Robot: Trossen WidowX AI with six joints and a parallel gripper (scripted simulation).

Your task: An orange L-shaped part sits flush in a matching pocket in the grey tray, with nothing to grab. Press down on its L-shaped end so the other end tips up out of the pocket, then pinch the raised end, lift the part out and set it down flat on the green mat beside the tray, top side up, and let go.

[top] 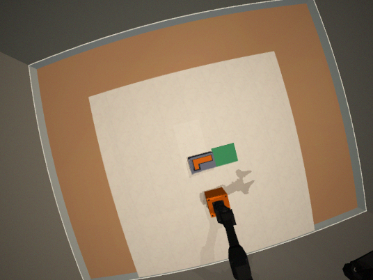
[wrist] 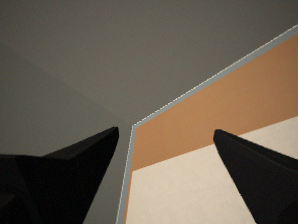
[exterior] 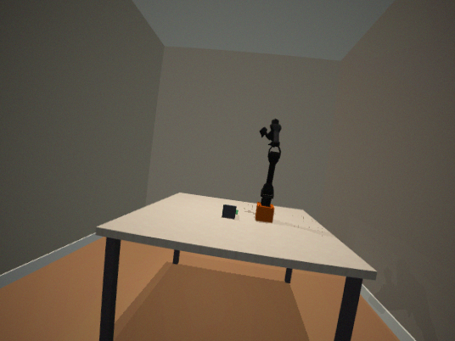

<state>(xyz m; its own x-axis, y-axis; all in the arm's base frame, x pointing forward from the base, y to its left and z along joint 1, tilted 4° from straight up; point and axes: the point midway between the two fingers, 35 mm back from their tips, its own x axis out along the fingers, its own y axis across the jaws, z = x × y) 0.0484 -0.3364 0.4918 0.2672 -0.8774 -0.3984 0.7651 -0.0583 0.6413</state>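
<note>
My gripper tip is 21 cm short of the orange L-shaped part, 37 cm to the right of it and 57 cm above it. Round my gripper tip: green mat 21 cm ahead, 21 cm to the left, 63 cm below.
</note>
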